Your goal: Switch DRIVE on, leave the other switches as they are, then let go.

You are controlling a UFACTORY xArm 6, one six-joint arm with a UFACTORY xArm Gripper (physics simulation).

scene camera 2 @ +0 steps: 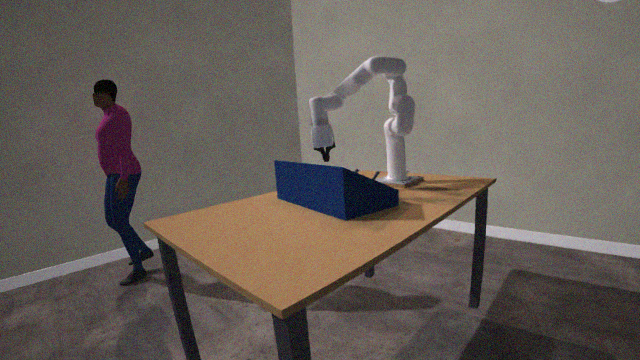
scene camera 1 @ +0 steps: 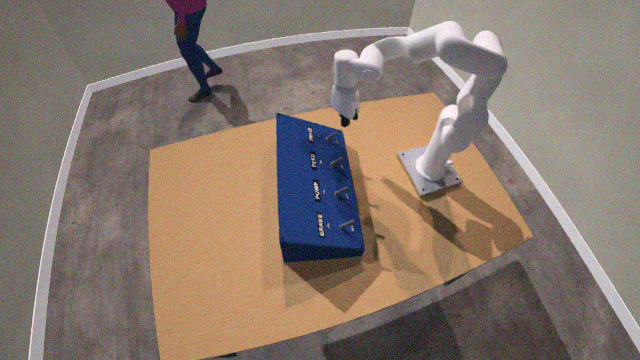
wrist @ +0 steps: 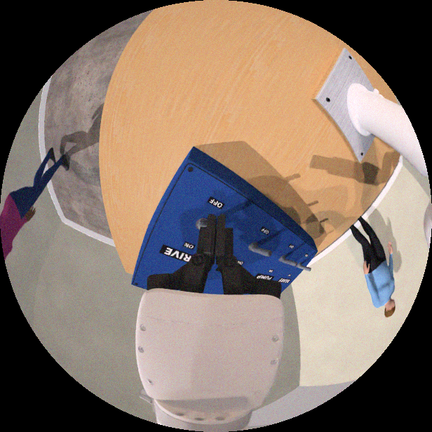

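Pixels of known places: gripper, fingertip midpoint: (scene camera 2: 326, 161) (scene camera 1: 345, 124); arm's base at its link origin: (scene camera 2: 397, 178) (scene camera 1: 430, 168).
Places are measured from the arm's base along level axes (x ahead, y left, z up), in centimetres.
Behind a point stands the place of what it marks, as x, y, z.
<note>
The blue sloped panel (scene camera 1: 300, 200) {54.9, 8.9, 12.4} (scene camera 2: 310, 187) {60.5, 2.0, 6.5} (wrist: 170, 200) stands on the table with a row of grey levers. The DRIVE lever (scene camera 1: 332, 138) {37.4, -16.7, 8.5} (wrist: 201, 223) is at the far end; in the wrist view it is partly hidden behind a finger, between its OFF and ON marks. In scene camera 1 it leans much like the FEED lever (scene camera 1: 336, 163) {39.1, -4.9, 8.8} (wrist: 260, 249), PUMP lever (scene camera 1: 342, 193) {41.1, 7.1, 8.8} and BRAKE lever (scene camera 1: 347, 226) {42.9, 18.8, 9.1}. Its exact setting I cannot tell. My gripper (scene camera 1: 345, 121) {31.8, -18.3, 12.2} (scene camera 2: 326, 159) {31.8, -18.3, 12.2} (wrist: 216, 222) is shut and empty, pointing down above the panel's DRIVE end, apart from it.
The wooden table (scene camera 1: 210, 225) {86.5, 3.3, -2.1} (scene camera 2: 250, 250) {97.7, 19.4, -2.1} (wrist: 200, 75) bears the panel and my arm's base plate (scene camera 1: 430, 187) {4.2, 8.4, 0.0} (wrist: 332, 95). A person in a magenta top (scene camera 2: 117, 140) (wrist: 12, 220) is on the floor beyond the table; one in light blue (wrist: 382, 282) shows in the wrist view.
</note>
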